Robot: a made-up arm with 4 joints. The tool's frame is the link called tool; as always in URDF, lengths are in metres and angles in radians.
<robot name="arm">
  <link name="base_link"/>
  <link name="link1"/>
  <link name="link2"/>
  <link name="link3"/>
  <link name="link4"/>
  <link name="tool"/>
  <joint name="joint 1" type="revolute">
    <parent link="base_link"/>
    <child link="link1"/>
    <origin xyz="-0.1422 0.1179 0.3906" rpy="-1.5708 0 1.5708"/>
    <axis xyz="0 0 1"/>
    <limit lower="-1.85" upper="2.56" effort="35" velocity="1.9"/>
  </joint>
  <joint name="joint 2" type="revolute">
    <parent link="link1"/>
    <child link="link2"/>
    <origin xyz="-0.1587 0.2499 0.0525" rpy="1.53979 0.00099 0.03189"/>
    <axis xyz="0 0 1"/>
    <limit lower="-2.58" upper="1.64" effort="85" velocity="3"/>
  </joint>
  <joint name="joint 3" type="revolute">
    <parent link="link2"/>
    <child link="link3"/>
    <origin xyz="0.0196 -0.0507 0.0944" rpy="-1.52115 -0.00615 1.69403"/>
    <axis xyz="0 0 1"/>
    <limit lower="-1.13" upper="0.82" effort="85" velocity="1"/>
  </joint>
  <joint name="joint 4" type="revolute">
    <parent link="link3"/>
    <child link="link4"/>
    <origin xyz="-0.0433 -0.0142 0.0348" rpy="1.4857 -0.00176 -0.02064"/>
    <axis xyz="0 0 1"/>
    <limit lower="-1.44" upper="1.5" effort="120" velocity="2.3"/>
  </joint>
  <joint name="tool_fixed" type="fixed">
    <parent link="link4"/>
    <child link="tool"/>
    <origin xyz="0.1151 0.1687 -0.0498" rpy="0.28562 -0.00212 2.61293"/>
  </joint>
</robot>
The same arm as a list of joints. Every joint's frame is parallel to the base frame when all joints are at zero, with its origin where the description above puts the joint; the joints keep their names.
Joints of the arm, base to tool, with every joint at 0 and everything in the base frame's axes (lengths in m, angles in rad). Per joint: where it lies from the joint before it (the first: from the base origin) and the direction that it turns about. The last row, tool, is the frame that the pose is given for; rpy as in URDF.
joint 1: axis -1 0 0 origin -0.1422 0.1179 0.3906
joint 2: axis -0.031 0.0319 0.99901 origin -0.0525 -0.1587 -0.2499
joint 3: axis 0.120496 -0.989068 0.084997 origin 0.0478 0.0226 0.0953
joint 4: axis 0 0 1 origin 0.0467 -0.0279 0.018
tool: origin -0.0935 -0.1815 -0.0498 rpy 0.2856 -0.0021 -0.4057
Joint limits (rad, base to tool): -1.85..2.56 -2.58..1.64 -1.13..0.82 -1.44..1.5

